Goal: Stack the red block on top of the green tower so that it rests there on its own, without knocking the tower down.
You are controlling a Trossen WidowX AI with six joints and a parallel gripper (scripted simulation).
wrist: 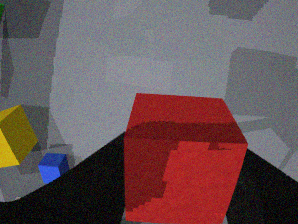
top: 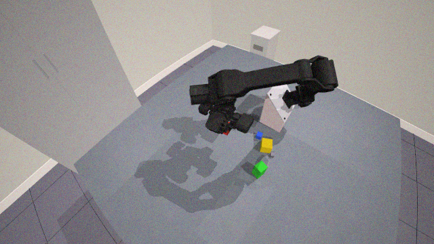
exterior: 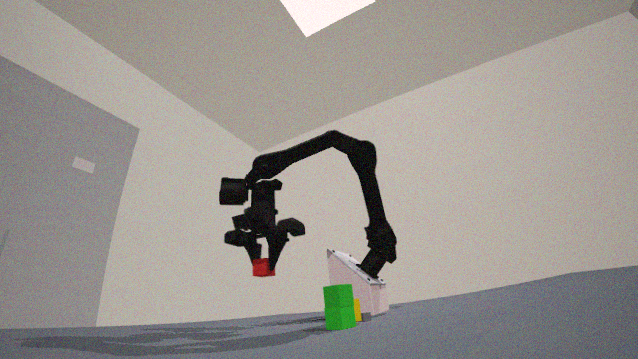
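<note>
Now: gripper tip 150 mm to the right of the yellow block, 100 mm above it and 80 mm past it. From my gripper tip the other things lie so: small blue block: 110 mm to the left, 110 mm below, 110 mm behind; red block: 10 mm above; purple block: 510 mm to the left, 510 mm ahead, 100 mm below.
</note>
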